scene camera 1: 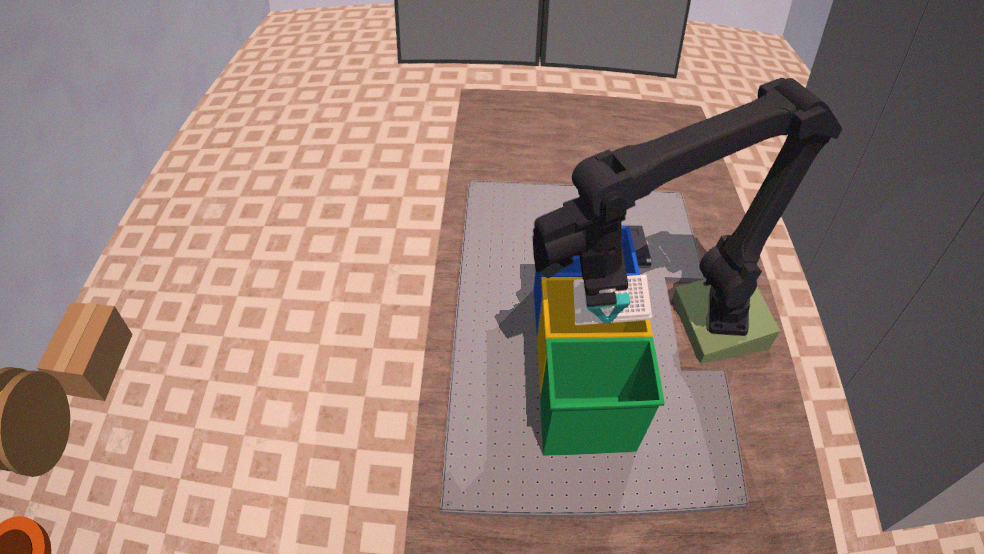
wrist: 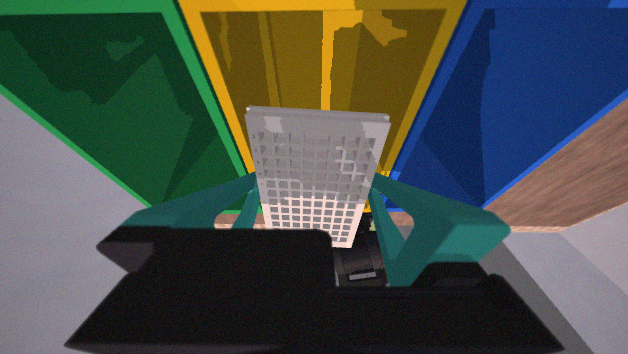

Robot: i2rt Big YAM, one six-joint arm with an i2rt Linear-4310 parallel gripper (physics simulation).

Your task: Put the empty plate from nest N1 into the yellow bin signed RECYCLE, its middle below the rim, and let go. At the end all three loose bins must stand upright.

Labels:
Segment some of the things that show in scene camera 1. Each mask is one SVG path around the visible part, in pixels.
My gripper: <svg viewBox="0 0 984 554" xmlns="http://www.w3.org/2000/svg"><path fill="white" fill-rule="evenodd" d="M622 240L618 246L607 250L594 249L586 243L588 249L598 253L605 253L606 277L584 280L587 309L594 313L604 324L612 323L618 314L630 305L629 293L599 293L599 291L616 288L616 291L628 289ZM615 306L608 317L605 316L600 309Z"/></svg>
A blue bin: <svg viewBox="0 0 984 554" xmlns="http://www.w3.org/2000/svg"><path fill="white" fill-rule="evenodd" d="M535 271L534 303L536 335L538 336L542 304L541 277L545 276ZM580 256L573 256L574 263L552 277L582 277ZM621 226L622 249L627 276L640 275L629 226Z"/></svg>

